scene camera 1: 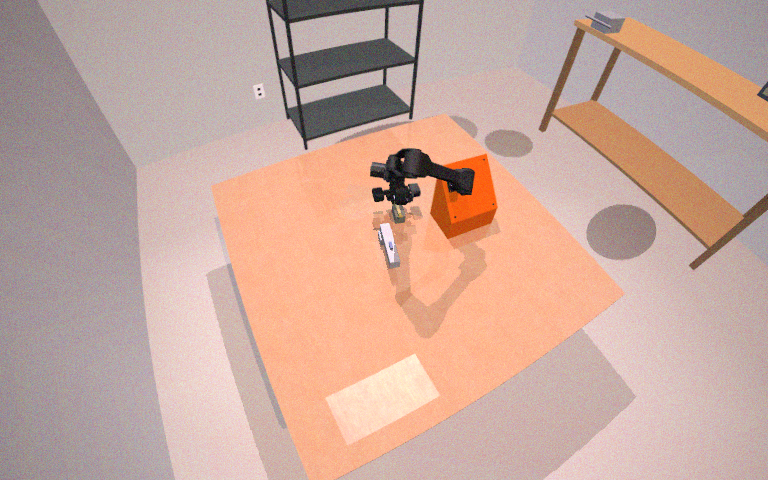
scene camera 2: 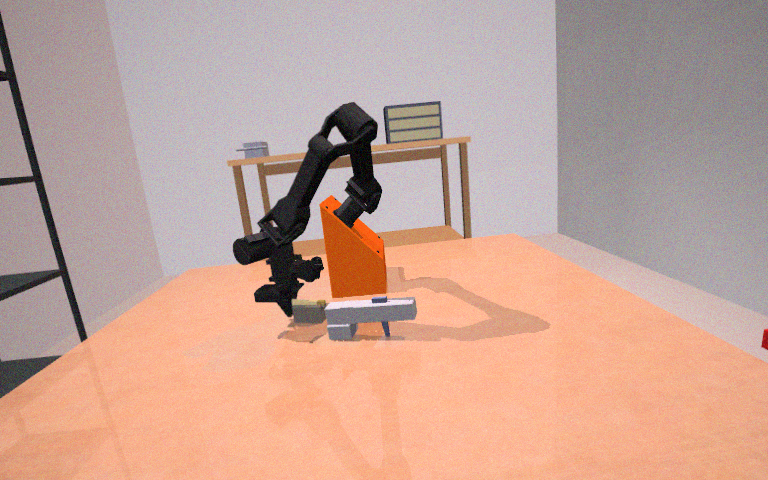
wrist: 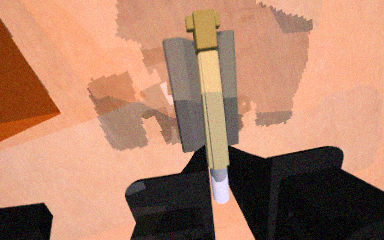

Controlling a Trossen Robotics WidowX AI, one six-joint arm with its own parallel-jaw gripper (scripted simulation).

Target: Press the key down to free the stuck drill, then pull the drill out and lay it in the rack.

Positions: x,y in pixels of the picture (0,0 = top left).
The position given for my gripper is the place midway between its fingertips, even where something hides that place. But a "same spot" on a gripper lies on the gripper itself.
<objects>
My gripper shows in scene camera 1, in scene camera 2 and in the wrist view [208,146]. The same spot on my gripper: [scene camera 1: 401,191] is [scene camera 2: 301,262].
</objects>
